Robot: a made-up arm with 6 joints. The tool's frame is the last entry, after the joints.
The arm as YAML. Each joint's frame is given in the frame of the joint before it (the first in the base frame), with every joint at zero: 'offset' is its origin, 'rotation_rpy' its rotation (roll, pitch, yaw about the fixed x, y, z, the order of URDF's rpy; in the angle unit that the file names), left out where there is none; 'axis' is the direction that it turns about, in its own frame. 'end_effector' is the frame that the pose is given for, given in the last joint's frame.
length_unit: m
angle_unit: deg
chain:
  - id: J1
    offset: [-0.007, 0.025, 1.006]
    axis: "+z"
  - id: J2
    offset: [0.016, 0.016, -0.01]
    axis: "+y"
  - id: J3
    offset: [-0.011, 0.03, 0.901]
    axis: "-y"
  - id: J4
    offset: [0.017, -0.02, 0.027]
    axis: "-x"
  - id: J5
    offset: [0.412, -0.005, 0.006]
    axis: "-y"
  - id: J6
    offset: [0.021, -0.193, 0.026]
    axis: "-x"
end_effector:
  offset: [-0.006, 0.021, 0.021]
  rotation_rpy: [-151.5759, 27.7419, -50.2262]
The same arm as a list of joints. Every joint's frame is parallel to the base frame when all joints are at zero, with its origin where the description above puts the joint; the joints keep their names.
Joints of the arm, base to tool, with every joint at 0 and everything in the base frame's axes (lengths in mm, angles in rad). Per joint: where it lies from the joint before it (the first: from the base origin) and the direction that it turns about. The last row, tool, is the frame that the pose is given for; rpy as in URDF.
J1: xyz -7 25 1006 axis +z
J2: xyz 16 16 -10 axis +y
J3: xyz -11 30 901 axis -y
J4: xyz 17 -20 27 axis -x
J5: xyz 412 -5 6 axis -y
J6: xyz 21 -193 26 axis -x
tool: xyz -6 21 21 rpy -2.6455 0.4842 -0.8766

